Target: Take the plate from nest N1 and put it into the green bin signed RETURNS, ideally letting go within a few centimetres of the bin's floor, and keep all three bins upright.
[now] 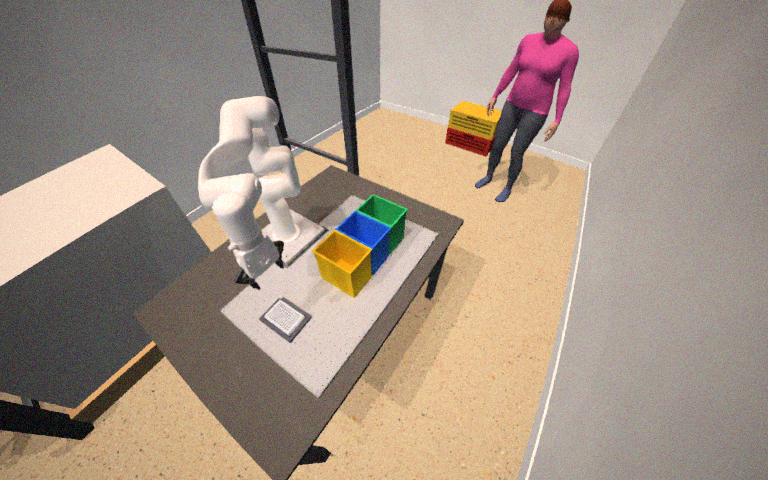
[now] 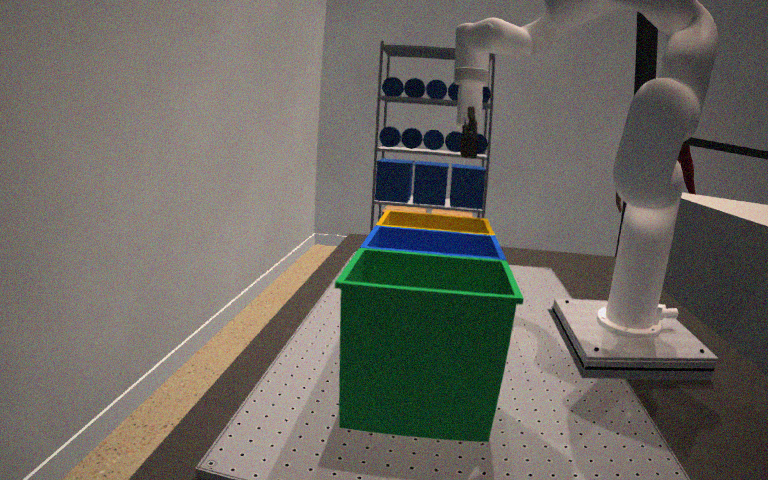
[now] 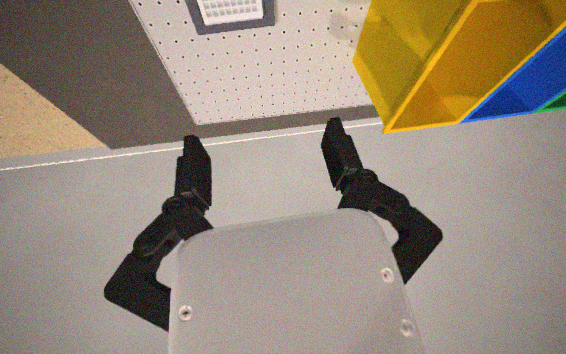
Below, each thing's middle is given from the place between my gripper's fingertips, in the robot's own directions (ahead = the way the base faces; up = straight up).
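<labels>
Counting from my hand, I find the green bin (image 2: 424, 338) 52 cm to the left, 8 cm ahead and 19 cm below. The yellow bin (image 1: 345, 263) is 25 cm to the left of my hand, 7 cm ahead of it and 19 cm below it, while the blue bin (image 2: 381, 237) is 39 cm to the left of my hand, 7 cm ahead of it and 19 cm below it. As for the gridded plate (image 1: 281, 315), my gripper is now 26 cm above it, 2 cm past it and 2 cm to the left of it.
</labels>
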